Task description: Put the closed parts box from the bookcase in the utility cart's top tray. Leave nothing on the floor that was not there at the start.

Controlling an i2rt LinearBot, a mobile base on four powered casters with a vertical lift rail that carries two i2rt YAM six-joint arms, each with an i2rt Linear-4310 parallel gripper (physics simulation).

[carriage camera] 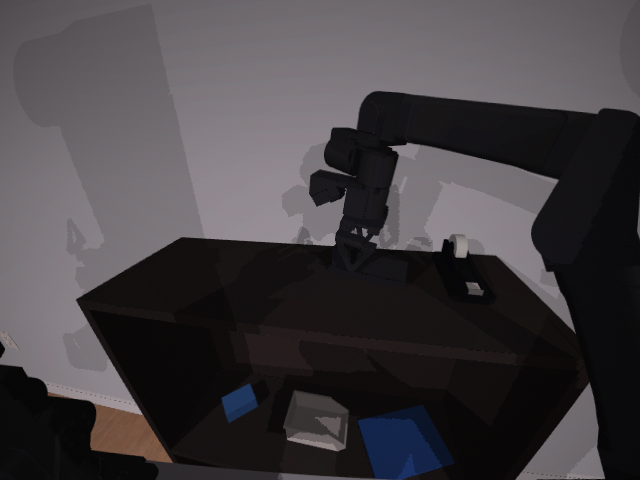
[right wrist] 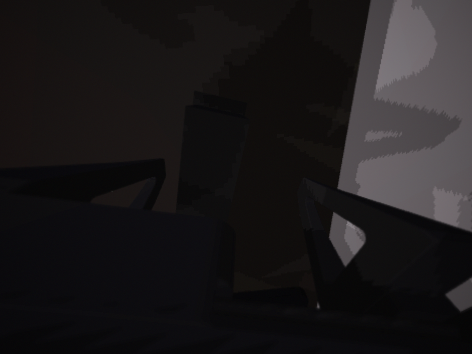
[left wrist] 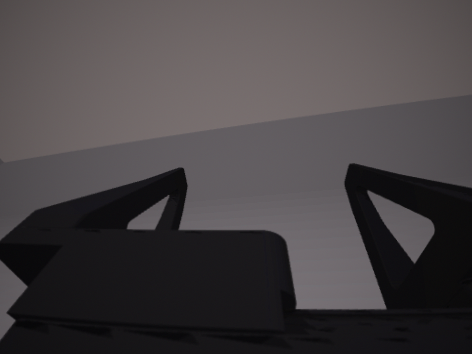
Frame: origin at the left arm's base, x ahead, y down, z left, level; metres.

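Seen in the pictures: left gripper, fingertip midpoint: (left wrist: 264, 175); right gripper, fingertip midpoint: (carriage camera: 356, 256) (right wrist: 233, 176).
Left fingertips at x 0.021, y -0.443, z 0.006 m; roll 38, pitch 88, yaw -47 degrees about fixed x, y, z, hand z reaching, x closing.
Observation:
A point is followed by its place in that frame.
A dark oblong box (carriage camera: 388, 269) @(x 0.258, y -0.199, z -0.439 m) (right wrist: 212, 157) @(x 0.307, y -0.221, z -0.364 m) lies on top of the bookcase (carriage camera: 305, 304) @(x 0.199, y -0.166, z -0.296 m) (right wrist: 85, 100) @(x 0.226, y -0.167, z -0.321 m), near its back edge; it may be the closed parts box, but its surface is too dark to tell. My right gripper (carriage camera: 353, 266) @(x 0.315, y -0.194, z -0.388 m) (right wrist: 233, 176) @(x 0.315, y -0.194, z -0.388 m) is open and points down at the box's left part in the carriage view. In the right wrist view the box lies between and beyond the two fingers, not gripped; contact cannot be told. My left gripper (left wrist: 264, 175) @(x 0.021, y -0.443, z 0.006 m) is open and empty, facing pale surfaces. The utility cart does not show in these views.
A black tape dispenser (carriage camera: 467, 279) @(x 0.238, y -0.193, z -0.569 m) with a white roll stands on the bookcase top, right of the box. Inside the bookcase are a small blue block (carriage camera: 239, 403) @(x 0.303, y 0.306, z -0.062 m), a grey open bin (carriage camera: 316, 432) @(x 0.223, y 0.270, z -0.300 m) and a larger blue thing (carriage camera: 400, 439) @(x 0.247, y 0.337, z -0.527 m). A wall (carriage camera: 248, 103) @(x 0.467, y -0.487, z -0.155 m) rises behind.

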